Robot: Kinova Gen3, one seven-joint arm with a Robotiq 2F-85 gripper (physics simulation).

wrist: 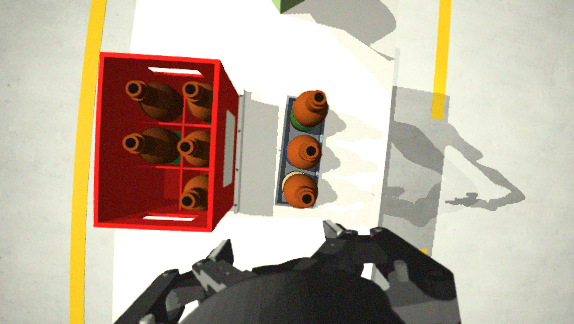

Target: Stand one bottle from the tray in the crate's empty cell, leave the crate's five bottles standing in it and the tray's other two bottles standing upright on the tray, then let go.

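Frame: origin at the arm's base, x up, y right, z ahead, level; millimetres.
Seen in the pictures: gripper, fingertip midpoint: point(278, 239).
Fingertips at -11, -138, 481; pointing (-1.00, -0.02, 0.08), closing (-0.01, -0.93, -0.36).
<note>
Offsets run from my fingertips to a thing's middle, as dx, dy, dz. "*": to the spot under its first point. Level surfaces: height alone.
A red crate @[-207, +205, -58] point(216, 150) stands left of the middle with five brown bottles in it, among them one at the back left point(160, 100) and one at the near right point(196, 194). Its near left cell @[* -287, +255, +52] point(172, 187) is empty. A narrow grey tray @[* -289, -8, -45] point(282, 170) to the right of the crate holds three upright brown bottles: a green-labelled one @[-212, -34, -190] point(309, 110) at the back, a blue-labelled one @[-212, -40, -97] point(303, 151) in the middle, and a cream-labelled one @[-212, -50, -15] point(300, 191) nearest me. My gripper point(278, 239) is open and empty, its fingertips on the near side of the crate and tray in the view.
A green block point(287, 5) shows in part at the top edge. The white table's @[dx -295] point(165, 265) edge runs down the right, with grey floor point(510, 100) beyond. Yellow floor lines point(82, 150) run along the left and right. Shadows fall right of the tray.
</note>
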